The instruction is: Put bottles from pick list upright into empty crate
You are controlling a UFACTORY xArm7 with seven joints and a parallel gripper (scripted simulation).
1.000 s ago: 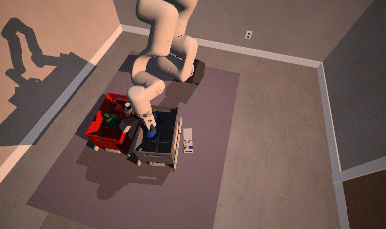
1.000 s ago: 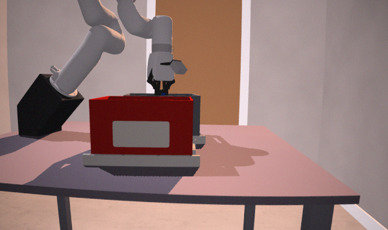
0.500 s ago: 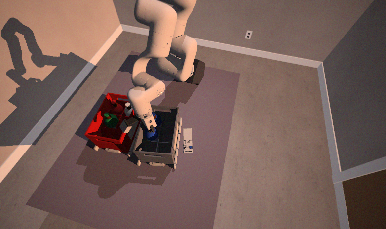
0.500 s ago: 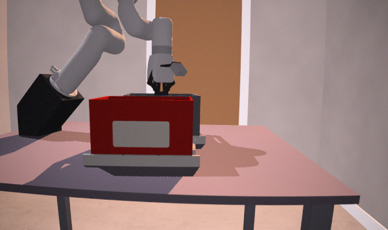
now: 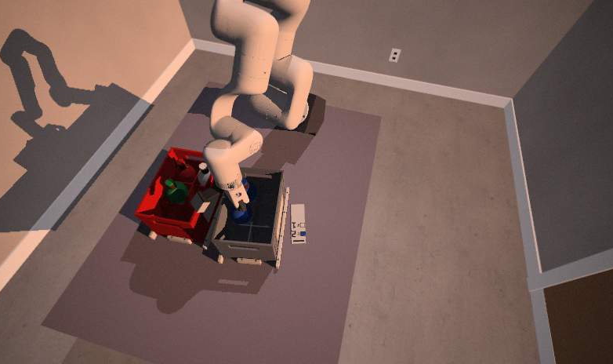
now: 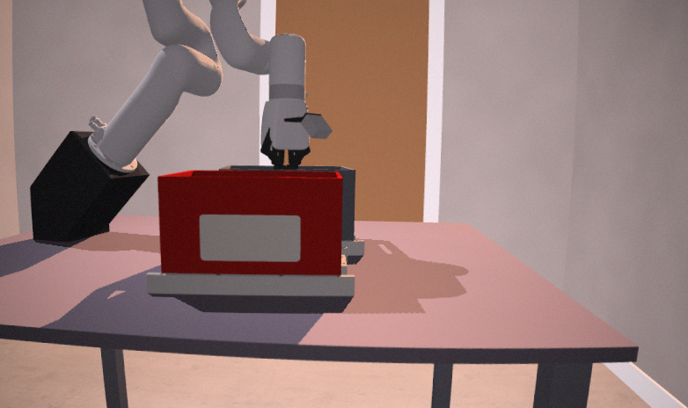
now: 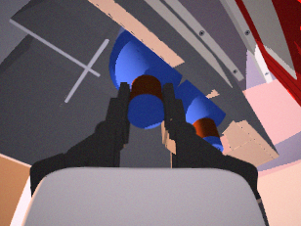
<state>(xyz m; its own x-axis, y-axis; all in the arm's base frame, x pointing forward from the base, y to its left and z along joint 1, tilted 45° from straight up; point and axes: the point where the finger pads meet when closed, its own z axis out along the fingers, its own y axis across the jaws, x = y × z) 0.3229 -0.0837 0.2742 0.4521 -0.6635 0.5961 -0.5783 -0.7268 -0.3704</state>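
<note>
My gripper is now 80 mm above the grey crate and 40 mm to the right of it. Also, from my hand: pick list: 190 mm to the left, 160 mm below, 10 mm behind; white bottle: 150 mm to the right, 140 mm behind, 80 mm below; red crate: 200 mm to the right, 80 mm below, 60 mm behind.
</note>
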